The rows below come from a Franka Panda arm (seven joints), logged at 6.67 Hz.
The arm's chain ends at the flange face. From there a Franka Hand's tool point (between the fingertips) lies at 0.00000 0.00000 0.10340 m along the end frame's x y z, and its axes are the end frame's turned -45 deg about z.
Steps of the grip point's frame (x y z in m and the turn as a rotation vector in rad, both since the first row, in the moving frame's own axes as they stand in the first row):
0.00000 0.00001 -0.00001 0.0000 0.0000 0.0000
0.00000 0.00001 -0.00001 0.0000 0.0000 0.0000
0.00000 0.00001 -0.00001 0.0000 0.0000 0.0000
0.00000 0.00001 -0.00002 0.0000 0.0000 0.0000
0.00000 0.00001 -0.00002 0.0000 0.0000 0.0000
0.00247 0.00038 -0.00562 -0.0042 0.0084 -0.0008
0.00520 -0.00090 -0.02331 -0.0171 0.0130 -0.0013
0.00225 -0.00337 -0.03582 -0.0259 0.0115 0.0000
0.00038 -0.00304 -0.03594 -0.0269 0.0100 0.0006
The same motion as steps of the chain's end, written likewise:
0.00001 0.00001 -0.00001 0.0000 0.0000 0.0000
0.00001 0.00001 -0.00001 0.0000 0.0000 0.0000
0.00001 0.00001 -0.00001 0.0000 0.0000 0.0000
0.00001 0.00001 -0.00002 0.0000 0.0000 0.0000
0.00001 0.00001 -0.00002 0.0000 0.0000 0.0000
0.00109 -0.00117 -0.00562 0.0030 0.0089 -0.0008
0.00084 -0.00461 -0.02329 -0.0029 0.0213 -0.0013
-0.00353 -0.00503 -0.03578 -0.0102 0.0264 0.0000
-0.00458 -0.00365 -0.03590 -0.0120 0.0261 0.0006

